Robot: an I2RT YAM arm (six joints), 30 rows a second.
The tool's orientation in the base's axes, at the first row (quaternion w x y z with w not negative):
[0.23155, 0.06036, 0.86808, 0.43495]
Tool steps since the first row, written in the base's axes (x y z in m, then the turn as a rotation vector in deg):
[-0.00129, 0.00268, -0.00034, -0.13, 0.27, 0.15]
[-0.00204, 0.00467, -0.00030, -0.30, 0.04, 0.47]
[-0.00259, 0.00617, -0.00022, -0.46, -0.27, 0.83]
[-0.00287, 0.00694, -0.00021, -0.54, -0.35, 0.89]
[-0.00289, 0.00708, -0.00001, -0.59, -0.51, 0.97]
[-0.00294, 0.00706, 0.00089, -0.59, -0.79, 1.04]
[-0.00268, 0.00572, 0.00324, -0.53, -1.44, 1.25]
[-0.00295, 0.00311, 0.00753, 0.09, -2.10, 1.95]
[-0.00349, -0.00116, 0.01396, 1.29, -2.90, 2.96]
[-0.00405, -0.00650, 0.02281, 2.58, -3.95, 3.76]
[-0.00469, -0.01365, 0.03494, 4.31, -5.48, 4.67]
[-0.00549, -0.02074, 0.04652, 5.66, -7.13, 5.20]
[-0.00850, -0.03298, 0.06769, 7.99, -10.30, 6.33]
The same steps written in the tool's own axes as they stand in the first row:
[0.00208, 0.00150, 0.00154, 0.15, 0.30, 0.06]
[0.00334, 0.00283, 0.00262, 0.11, 0.42, -0.35]
[0.00426, 0.00387, 0.00342, 0.03, 0.53, -0.83]
[0.00474, 0.00438, 0.00385, 0.06, 0.53, -0.96]
[0.00473, 0.00462, 0.00384, 0.03, 0.50, -1.14]
[0.00445, 0.00532, 0.00334, -0.08, 0.39, -1.38]
[0.00299, 0.00631, 0.00127, -0.41, 0.15, -1.93]
[0.00093, 0.00809, -0.00295, -1.40, 0.23, -2.49]
[-0.00214, 0.01056, -0.00961, -3.06, 0.41, -3.05]
[-0.00638, 0.01426, -0.01830, -4.81, 0.27, -3.63]
[-0.01224, 0.01943, -0.03003, -7.13, -0.13, -4.43]
[-0.01775, 0.02422, -0.04151, -9.01, -0.86, -5.29]
[-0.02623, 0.03357, -0.06267, -12.44, -2.14, -7.11]

